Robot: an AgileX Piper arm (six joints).
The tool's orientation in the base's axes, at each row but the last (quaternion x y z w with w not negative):
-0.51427 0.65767 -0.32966 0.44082
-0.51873 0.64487 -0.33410 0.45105
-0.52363 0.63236 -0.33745 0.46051
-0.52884 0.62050 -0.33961 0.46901
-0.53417 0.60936 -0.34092 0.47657
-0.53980 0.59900 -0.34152 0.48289
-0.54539 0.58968 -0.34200 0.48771
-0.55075 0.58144 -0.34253 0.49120
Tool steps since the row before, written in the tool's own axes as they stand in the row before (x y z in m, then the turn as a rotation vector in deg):
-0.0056 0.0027 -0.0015 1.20 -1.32 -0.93
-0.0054 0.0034 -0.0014 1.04 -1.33 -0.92
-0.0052 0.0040 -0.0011 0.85 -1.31 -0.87
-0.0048 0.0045 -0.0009 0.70 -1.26 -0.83
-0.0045 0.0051 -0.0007 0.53 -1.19 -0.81
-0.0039 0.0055 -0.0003 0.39 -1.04 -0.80
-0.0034 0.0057 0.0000 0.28 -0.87 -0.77
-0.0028 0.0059 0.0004 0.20 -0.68 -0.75
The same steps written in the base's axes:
-0.0020 0.0061 -0.0005 -0.44 -1.51 1.25
-0.0023 0.0060 -0.0013 -0.42 -1.36 1.29
-0.0023 0.0059 -0.0021 -0.38 -1.17 1.30
-0.0024 0.0056 -0.0028 -0.36 -1.01 1.27
-0.0024 0.0053 -0.0035 -0.36 -0.83 1.24
-0.0022 0.0048 -0.0042 -0.41 -0.66 1.13
-0.0020 0.0043 -0.0046 -0.44 -0.52 0.98
-0.0017 0.0037 -0.0051 -0.49 -0.41 0.81

